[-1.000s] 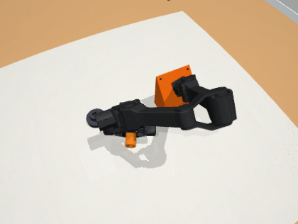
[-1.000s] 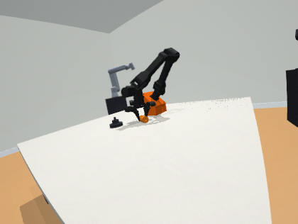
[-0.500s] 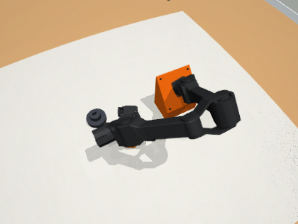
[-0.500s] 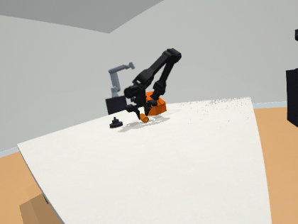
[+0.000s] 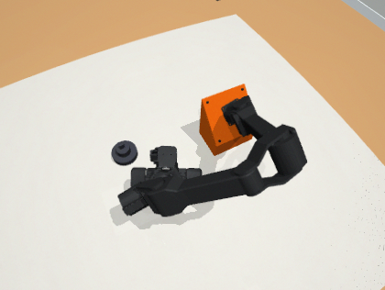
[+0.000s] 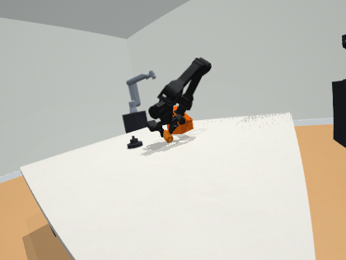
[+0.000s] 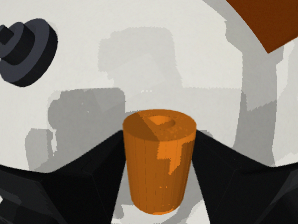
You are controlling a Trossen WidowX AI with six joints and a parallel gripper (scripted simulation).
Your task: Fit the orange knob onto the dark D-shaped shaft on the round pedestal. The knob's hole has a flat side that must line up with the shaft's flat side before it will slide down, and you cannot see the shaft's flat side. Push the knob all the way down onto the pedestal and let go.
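My gripper tip is now 2 cm to the right of the orange knob and 1 cm short of it. Round my gripper tip: round pedestal (16 cm to the right, 7 cm ahead).
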